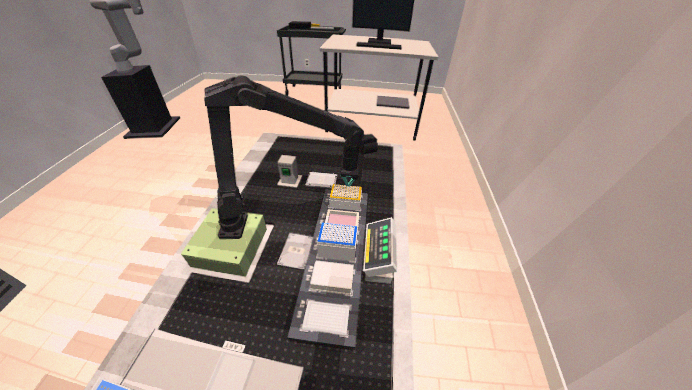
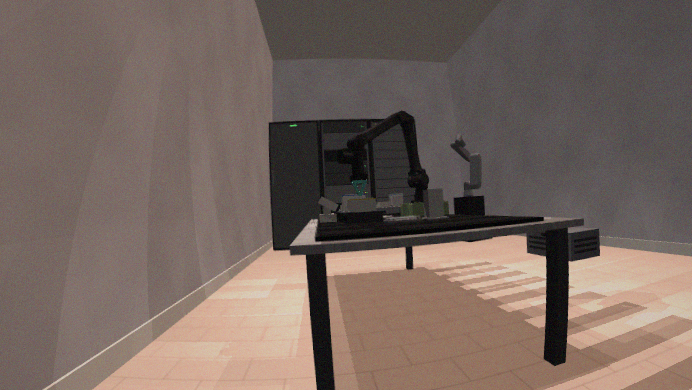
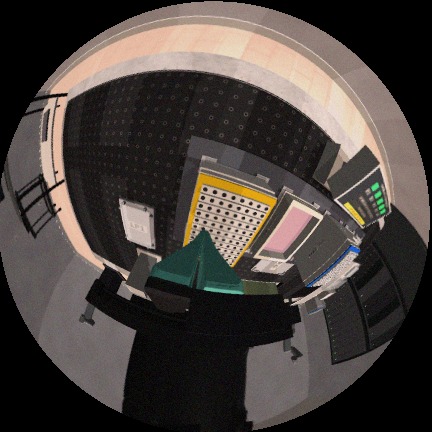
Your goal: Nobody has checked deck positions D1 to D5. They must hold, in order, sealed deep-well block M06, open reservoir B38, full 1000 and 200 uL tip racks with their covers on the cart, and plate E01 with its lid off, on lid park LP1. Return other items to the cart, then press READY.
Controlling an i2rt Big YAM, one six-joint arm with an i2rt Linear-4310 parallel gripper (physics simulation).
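Frame: origin at the arm's base, x ahead, y left, z up, level; metres.
Seen in the pictures: gripper, fingertip midpoint: (image 1: 348, 186) (image 2: 360, 196) (image 3: 203, 234); arm's base, link origin: (image 1: 233, 226) (image 2: 421, 202).
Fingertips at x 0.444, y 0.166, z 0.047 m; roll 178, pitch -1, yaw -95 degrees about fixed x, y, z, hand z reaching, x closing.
Pixels of each thing's top centre, then the offset from my fingertips to it. "spot": a spot on its surface instead.
- yellow-rimmed rack, top centre: (image 3: 220, 236) (image 1: 346, 191) (image 2: 360, 198) dy -0.019, dx -0.009, dz -0.011 m
- open reservoir with pink contents, top centre: (image 3: 289, 238) (image 1: 342, 218) dy -0.141, dx -0.031, dz -0.044 m
- blue-rimmed rack, top centre: (image 3: 336, 270) (image 1: 337, 232) (image 2: 353, 194) dy -0.263, dx -0.052, dz +0.022 m
- white covered block, top centre: (image 1: 332, 274) dy -0.385, dx -0.073, dz -0.033 m
- white plate, top centre: (image 1: 326, 316) dy -0.508, dx -0.094, dz -0.061 m
- Lid park LP1, surface spot: (image 3: 137, 224) (image 1: 324, 179) spot: dy +0.173, dx -0.102, dz -0.105 m
- cart, surface spot: (image 1: 170, 357) spot: dy -0.615, dx -0.515, dz -0.063 m
- tilted panel with green lights, surface spot: (image 3: 365, 196) spot: dy -0.238, dx +0.094, dz -0.008 m
- small box with a green face, surface spot: (image 1: 287, 170) spot: dy +0.153, dx -0.273, dz -0.029 m
- pale pad, surface spot: (image 1: 294, 257) spot: dy -0.265, dx -0.213, dz -0.115 m
My gripper (image 1: 348, 182) (image 2: 359, 192) (image 3: 203, 234) is shut and empty, its teal fingertips just above the yellow-rimmed rack (image 1: 346, 192) (image 3: 231, 215) at the far end of the deck strip (image 1: 323, 338) (image 3: 210, 145). Nearer along the strip stand the open reservoir with pink contents (image 1: 343, 219) (image 3: 291, 228), a blue-rimmed rack (image 1: 338, 234) (image 3: 334, 268), a white covered block (image 1: 331, 276) and a white plate (image 1: 326, 318) at the near end. Lid park LP1 (image 1: 321, 179) (image 3: 137, 224) is left of the far end. The cart (image 1: 170, 357) shows partly. Item codes are unreadable.
A tilted panel with green lights (image 1: 381, 246) (image 3: 365, 196) stands right of the strip. A small box with a green face (image 1: 287, 170) stands beside LP1. A pale pad (image 1: 294, 257) lies between the strip and the green arm base (image 1: 220, 255).
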